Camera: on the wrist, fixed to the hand. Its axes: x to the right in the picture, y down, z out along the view.
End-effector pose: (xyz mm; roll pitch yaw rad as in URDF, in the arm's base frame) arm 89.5 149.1 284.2 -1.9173 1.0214 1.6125
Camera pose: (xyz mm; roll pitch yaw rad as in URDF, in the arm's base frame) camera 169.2 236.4 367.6 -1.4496 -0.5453 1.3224
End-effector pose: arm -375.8 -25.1 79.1 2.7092 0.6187 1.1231
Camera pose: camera -476.9 45.8 154.5 -2.5471 -0.1396 2.6118
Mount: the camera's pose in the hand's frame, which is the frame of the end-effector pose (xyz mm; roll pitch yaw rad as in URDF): -27.3 -80.0 -117.4 -0.0386 0.5935 -1.5884
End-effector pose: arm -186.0 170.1 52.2 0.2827 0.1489 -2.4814
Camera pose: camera -175.9 233.8 -77.3 -0.2755 0.8596 2.0330
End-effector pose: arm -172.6 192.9 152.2 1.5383 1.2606 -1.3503
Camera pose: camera -79.9 304.0 152.6 -1.7678 0.2470 1.2105
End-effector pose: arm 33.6 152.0 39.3 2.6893 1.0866 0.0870
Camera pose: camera 72.5 279.1 96.3 -2.0801 -0.0785 1.5393
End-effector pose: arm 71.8 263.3 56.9 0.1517 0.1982 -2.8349
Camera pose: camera 102.9 337.5 -63.4 -0.3080 0.7234 1.6790
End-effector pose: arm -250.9 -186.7 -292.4 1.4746 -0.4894 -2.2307
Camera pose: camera -176.1 -268.4 -385.5 2.2847 0.8986 -1.3579
